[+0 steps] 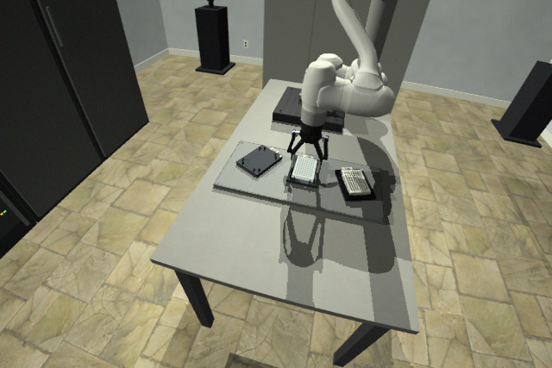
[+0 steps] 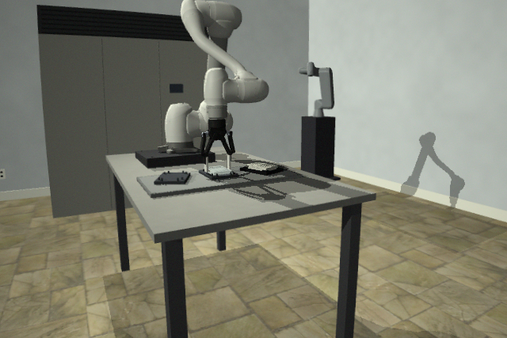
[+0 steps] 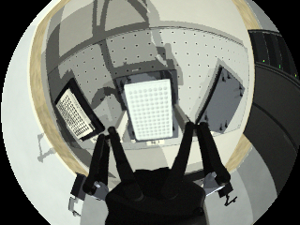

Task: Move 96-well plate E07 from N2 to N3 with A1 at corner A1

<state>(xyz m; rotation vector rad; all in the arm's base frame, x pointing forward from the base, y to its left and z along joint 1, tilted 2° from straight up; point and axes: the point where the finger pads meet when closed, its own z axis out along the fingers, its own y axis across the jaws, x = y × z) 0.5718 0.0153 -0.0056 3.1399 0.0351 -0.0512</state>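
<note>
Right now my hand is 40 mm above the landing nest N3. The rest, counted from my hand: plate nest N2: 200 mm to the right, 40 mm below.
</note>
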